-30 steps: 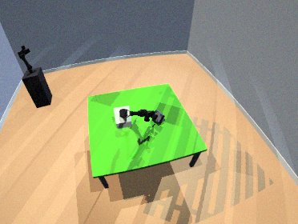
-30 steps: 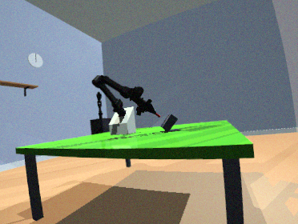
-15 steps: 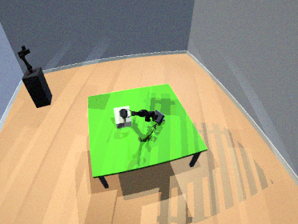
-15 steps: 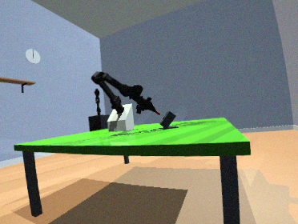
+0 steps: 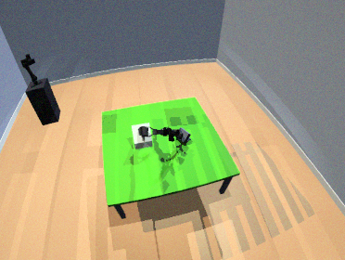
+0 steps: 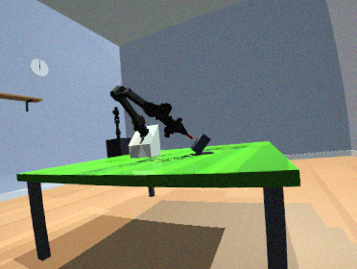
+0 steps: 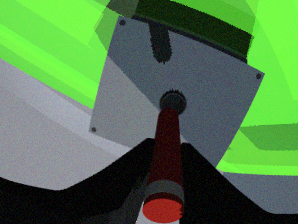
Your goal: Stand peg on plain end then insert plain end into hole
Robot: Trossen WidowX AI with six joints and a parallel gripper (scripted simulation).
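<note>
Right now my gripper tip is 60 mm short of the sloped panel, 30 mm to the right of it and 60 mm above it. The rest, counted from my gripper tip: red peg (10 mm behind, 10 mm above).
</note>
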